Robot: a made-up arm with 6 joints. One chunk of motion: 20 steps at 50 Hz.
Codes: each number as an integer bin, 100 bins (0 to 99) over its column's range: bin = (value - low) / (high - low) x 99, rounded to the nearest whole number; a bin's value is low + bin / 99 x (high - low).
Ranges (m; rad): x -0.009..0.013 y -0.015..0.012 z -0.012..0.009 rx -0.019..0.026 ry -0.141..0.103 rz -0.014..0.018
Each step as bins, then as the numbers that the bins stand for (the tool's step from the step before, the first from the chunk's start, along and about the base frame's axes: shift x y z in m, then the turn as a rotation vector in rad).
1 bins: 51 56 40 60 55 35
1 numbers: 0.00233 0.00027 -0.00352 0.00827 -0.00544 -0.00269
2 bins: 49 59 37 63 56 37
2 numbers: 0.00189 0.00109 -0.00415 0.00964 -0.00298 -0.00204
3 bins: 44 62 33 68 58 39
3 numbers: 0.00078 0.00191 -0.00500 0.01191 0.00195 -0.00139
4 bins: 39 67 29 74 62 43
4 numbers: -0.00033 0.00327 -0.00585 0.01464 0.01181 -0.00010
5 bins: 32 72 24 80 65 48
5 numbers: -0.00189 0.00464 -0.00691 0.01736 0.01920 0.00152
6 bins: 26 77 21 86 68 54
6 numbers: -0.00322 0.00600 -0.00755 0.02009 0.02660 0.00345
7 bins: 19 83 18 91 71 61
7 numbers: -0.00478 0.00764 -0.00818 0.02236 0.03399 0.00572
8 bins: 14 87 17 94 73 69
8 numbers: -0.00589 0.00873 -0.00839 0.02373 0.03892 0.00830
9 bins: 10 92 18 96 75 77
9 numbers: -0.00678 0.01009 -0.00818 0.02464 0.04385 0.01089
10 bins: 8 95 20 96 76 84
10 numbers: -0.00722 0.01091 -0.00776 0.02464 0.04631 0.01315
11 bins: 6 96 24 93 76 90
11 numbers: -0.00767 0.01118 -0.00691 0.02327 0.04631 0.01509
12 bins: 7 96 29 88 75 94
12 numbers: -0.00744 0.01118 -0.00585 0.02100 0.04385 0.01638
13 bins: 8 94 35 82 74 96
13 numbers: -0.00722 0.01064 -0.00458 0.01827 0.04138 0.01703
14 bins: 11 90 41 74 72 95
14 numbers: -0.00656 0.00955 -0.00330 0.01464 0.03645 0.01671
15 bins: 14 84 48 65 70 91
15 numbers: -0.00589 0.00791 -0.00182 0.01055 0.03153 0.01541
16 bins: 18 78 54 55 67 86
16 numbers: -0.00500 0.00627 -0.00055 0.00600 0.02413 0.01380
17 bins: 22 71 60 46 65 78
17 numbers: -0.00411 0.00436 0.00073 0.00191 0.01920 0.01121
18 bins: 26 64 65 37 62 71
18 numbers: -0.00322 0.00245 0.00179 -0.00218 0.01181 0.00895
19 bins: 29 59 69 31 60 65
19 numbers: -0.00256 0.00109 0.00264 -0.00491 0.00688 0.00701
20 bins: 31 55 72 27 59 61
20 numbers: -0.00211 0.00000 0.00327 -0.00673 0.00441 0.00572
